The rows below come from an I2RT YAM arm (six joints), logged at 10 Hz.
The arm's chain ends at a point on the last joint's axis. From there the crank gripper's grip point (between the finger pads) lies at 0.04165 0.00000 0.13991 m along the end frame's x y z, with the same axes.
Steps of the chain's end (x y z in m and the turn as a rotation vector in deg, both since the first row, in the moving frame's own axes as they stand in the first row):
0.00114, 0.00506, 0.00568, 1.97, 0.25, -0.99
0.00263, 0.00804, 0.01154, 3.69, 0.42, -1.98
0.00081, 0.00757, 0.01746, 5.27, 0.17, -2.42
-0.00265, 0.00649, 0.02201, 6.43, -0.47, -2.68
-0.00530, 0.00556, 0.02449, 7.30, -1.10, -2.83
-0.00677, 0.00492, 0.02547, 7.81, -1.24, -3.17
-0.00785, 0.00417, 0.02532, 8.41, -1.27, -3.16
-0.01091, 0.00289, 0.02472, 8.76, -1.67, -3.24
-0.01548, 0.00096, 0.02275, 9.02, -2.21, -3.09
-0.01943, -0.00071, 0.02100, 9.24, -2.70, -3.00
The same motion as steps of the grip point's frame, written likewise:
0.00170, -0.00047, 0.00540, 1.97, 0.25, -0.99
0.00347, -0.00241, 0.01089, 3.69, 0.42, -1.98
0.00092, -0.00704, 0.01666, 5.27, 0.17, -2.42
-0.00421, -0.01111, 0.02136, 6.43, -0.47, -2.68
-0.00848, -0.01424, 0.02400, 7.30, -1.10, -2.83
-0.01039, -0.01635, 0.02488, 7.81, -1.24, -3.17
-0.01158, -0.01855, 0.02453, 8.41, -1.27, -3.16
-0.01566, -0.02073, 0.02406, 8.76, -1.67, -3.24
-0.02153, -0.02318, 0.02234, 9.02, -2.21, -3.09
-0.02668, -0.02531, 0.02081, 9.24, -2.70, -3.00

